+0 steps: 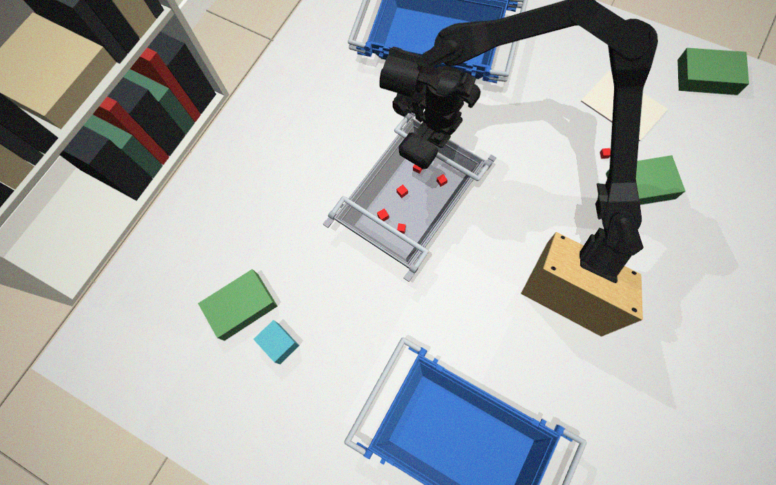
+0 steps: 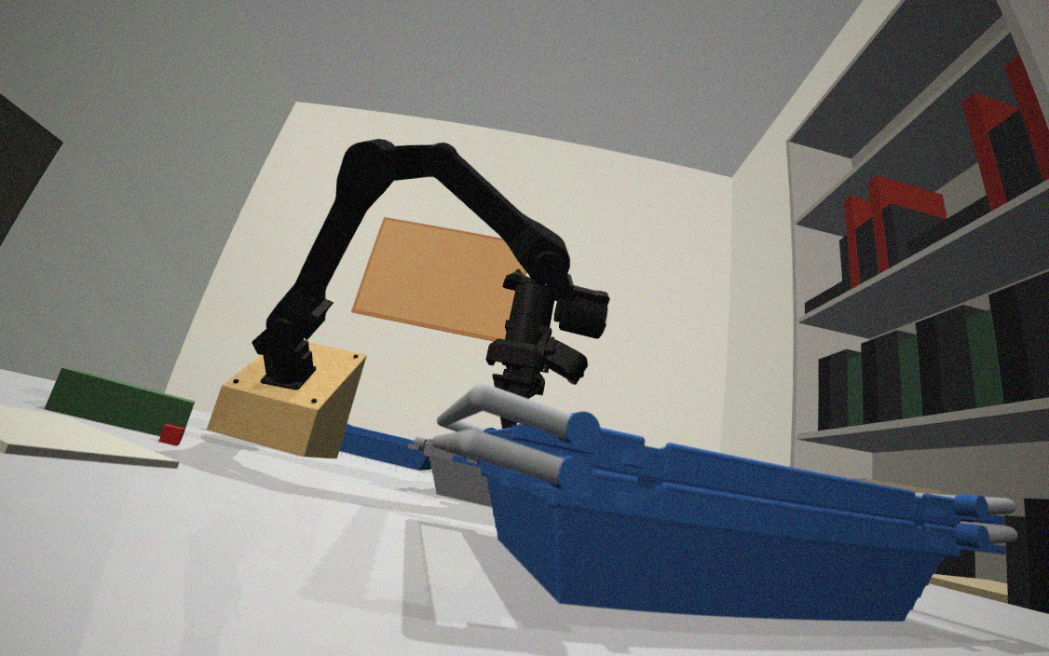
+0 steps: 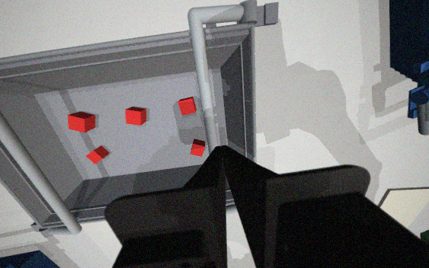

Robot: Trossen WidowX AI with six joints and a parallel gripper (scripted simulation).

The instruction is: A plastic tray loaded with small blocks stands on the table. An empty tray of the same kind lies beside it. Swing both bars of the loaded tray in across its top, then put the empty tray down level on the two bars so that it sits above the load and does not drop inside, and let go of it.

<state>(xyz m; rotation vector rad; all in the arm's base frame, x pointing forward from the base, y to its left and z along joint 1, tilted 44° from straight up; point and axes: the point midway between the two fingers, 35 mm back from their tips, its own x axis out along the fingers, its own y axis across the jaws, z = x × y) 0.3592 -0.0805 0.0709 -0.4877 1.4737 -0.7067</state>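
Right now my gripper tip is 28 cm past the blue tray, 47 cm to the right of it and 5 cm above it. Also, from my gripper tip: cream sheet 30 cm behind, 31 cm to the right, 9 cm below; then red block 31 cm behind, 17 cm to the right, 8 cm below; then cyan block 10 cm ahead, 48 cm to the left, 7 cm below.
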